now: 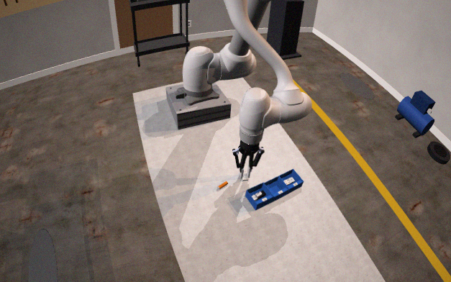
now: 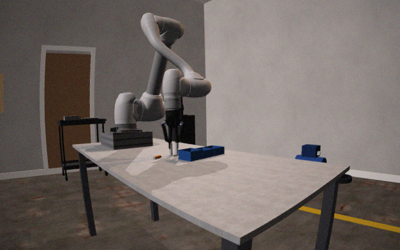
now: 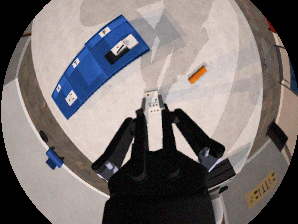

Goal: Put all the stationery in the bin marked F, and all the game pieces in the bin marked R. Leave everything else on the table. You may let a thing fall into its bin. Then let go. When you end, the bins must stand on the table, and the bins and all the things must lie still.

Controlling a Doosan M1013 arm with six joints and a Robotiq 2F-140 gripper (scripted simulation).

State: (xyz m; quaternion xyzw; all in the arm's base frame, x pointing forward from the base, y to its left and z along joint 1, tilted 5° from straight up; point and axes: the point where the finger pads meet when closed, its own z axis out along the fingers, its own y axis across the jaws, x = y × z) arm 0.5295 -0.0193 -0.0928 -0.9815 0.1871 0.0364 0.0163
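Right now my hand is 150 mm to the right of the white domino tile, 130 mm short of it and 20 mm above it. Also, from my hand: orange cylinder (110 mm to the right, 30 mm below); then grey-white piece (130 mm ahead, 20 mm to the right, 10 mm below); then black piece (130 mm ahead, 20 mm to the right, 20 mm below).
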